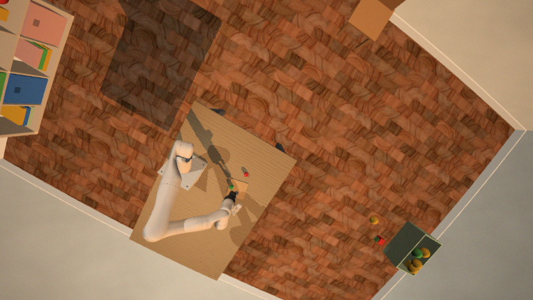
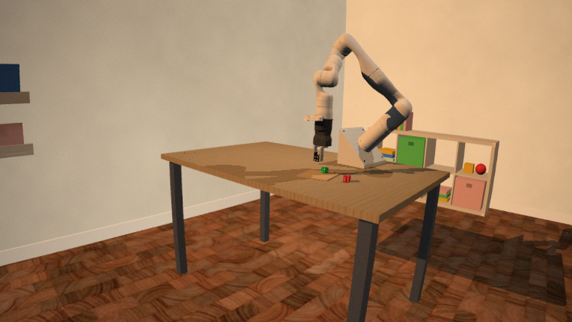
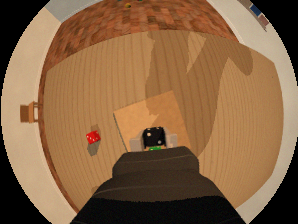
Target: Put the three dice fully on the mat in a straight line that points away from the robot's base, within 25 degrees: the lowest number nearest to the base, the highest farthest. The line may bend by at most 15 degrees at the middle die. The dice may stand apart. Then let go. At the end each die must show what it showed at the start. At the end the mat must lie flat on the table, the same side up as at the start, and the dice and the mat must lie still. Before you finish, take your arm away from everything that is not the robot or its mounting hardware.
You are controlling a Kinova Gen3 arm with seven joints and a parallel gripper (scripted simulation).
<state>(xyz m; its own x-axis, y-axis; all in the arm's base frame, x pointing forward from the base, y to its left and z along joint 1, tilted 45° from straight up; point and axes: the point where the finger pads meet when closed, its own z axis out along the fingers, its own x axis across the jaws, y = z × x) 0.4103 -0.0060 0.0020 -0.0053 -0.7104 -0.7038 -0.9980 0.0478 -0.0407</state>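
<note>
Now: hand 80 mm above the tan mat. From my hand the other things lie so: red die: 150 mm to the left, 70 mm below; then black die: 10 mm below; then green die: 70 mm below, 50 mm behind.
</note>
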